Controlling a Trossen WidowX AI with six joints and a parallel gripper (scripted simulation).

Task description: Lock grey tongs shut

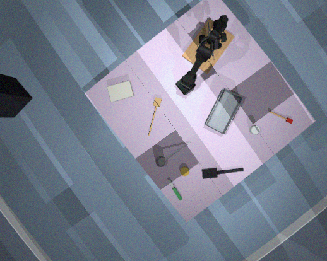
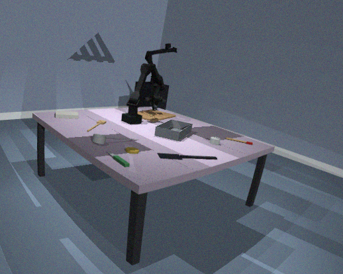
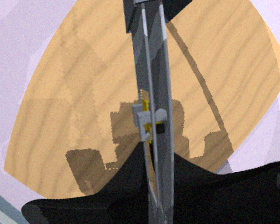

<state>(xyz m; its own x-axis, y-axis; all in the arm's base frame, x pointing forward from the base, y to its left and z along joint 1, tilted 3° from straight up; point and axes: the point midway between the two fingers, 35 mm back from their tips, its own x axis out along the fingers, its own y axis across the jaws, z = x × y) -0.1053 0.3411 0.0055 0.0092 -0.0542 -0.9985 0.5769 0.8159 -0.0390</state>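
The yellow tab lies 40 mm above my gripper tip, 30 mm ahead of it and 20 mm to the right of it. Round my gripper tip: wooden board 40 mm below; roasting tin 440 mm ahead, 270 mm to the right, 20 mm below; white cup 710 mm ahead, 180 mm to the right, 30 mm below.
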